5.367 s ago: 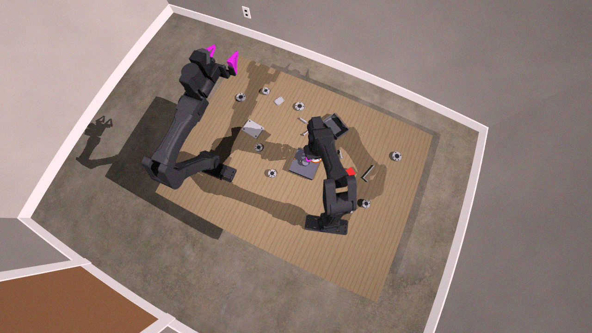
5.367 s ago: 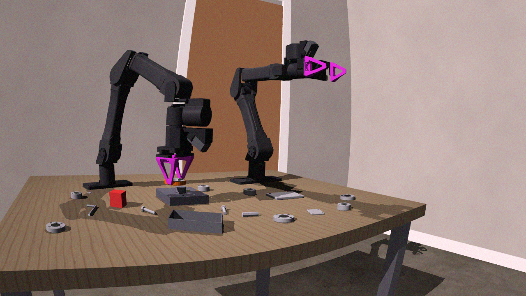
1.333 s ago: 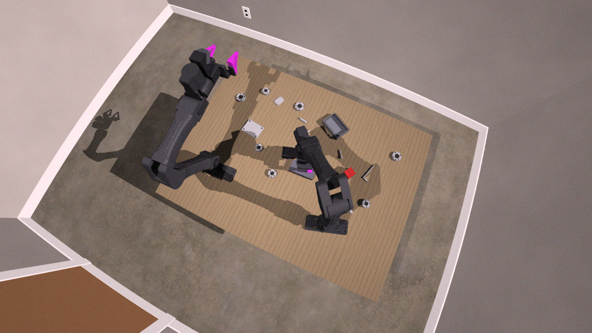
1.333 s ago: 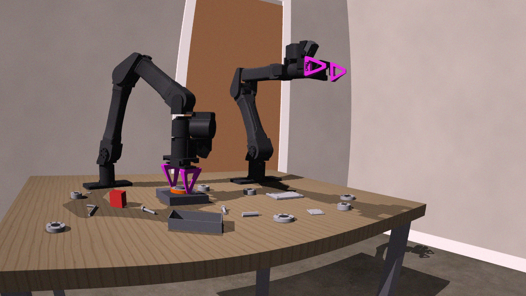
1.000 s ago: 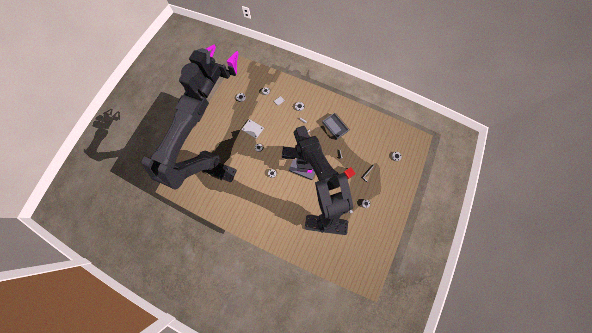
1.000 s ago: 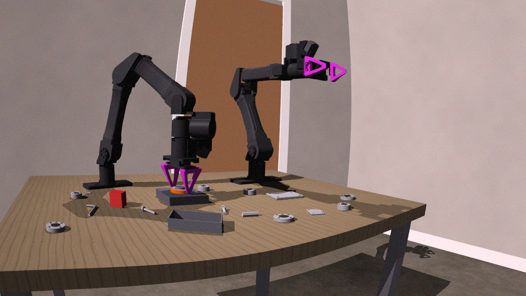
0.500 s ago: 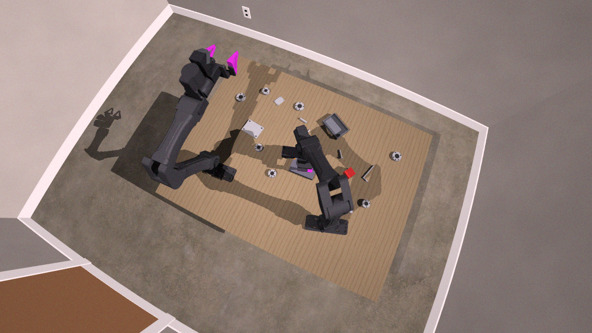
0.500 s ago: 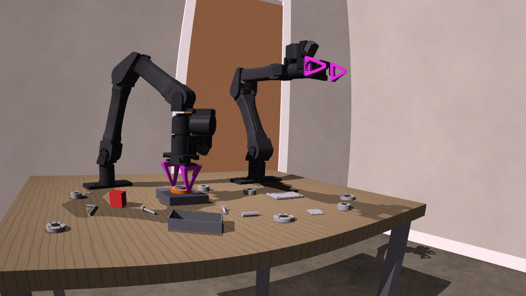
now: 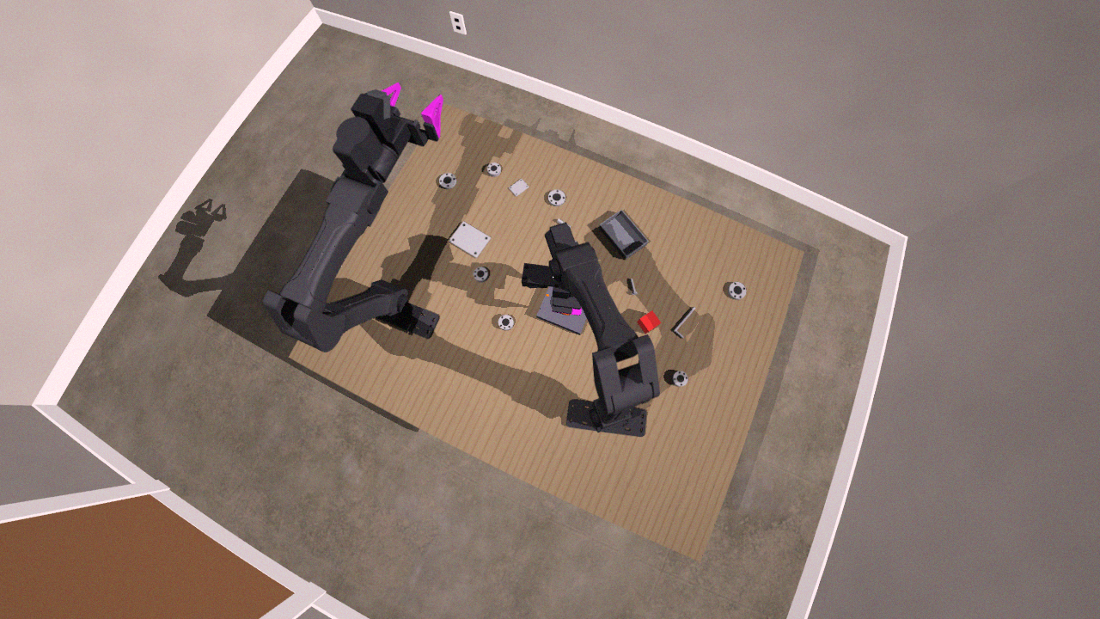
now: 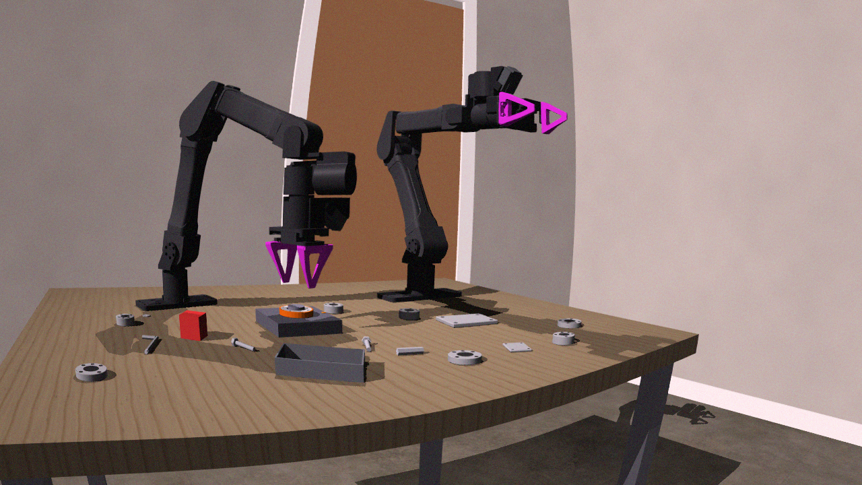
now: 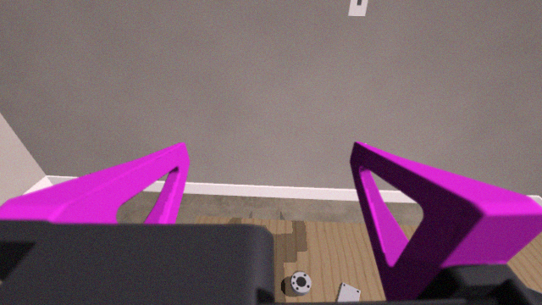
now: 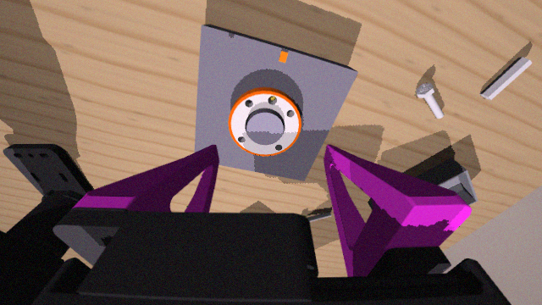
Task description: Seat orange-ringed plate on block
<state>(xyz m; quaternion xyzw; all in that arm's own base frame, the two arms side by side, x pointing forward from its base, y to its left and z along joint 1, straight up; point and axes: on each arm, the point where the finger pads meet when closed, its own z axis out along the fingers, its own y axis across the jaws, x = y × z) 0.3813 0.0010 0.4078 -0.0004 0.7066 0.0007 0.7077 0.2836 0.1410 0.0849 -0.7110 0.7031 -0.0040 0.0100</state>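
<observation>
Right now the orange-ringed plate is 6 cm below my right hand. Round my right hand: red cube 22 cm to the right, 6 cm below, 5 cm ahead; grey box 25 cm ahead, 8 cm below, 6 cm to the right; grey block 6 cm below, 2 cm to the left, 1 cm behind.
</observation>
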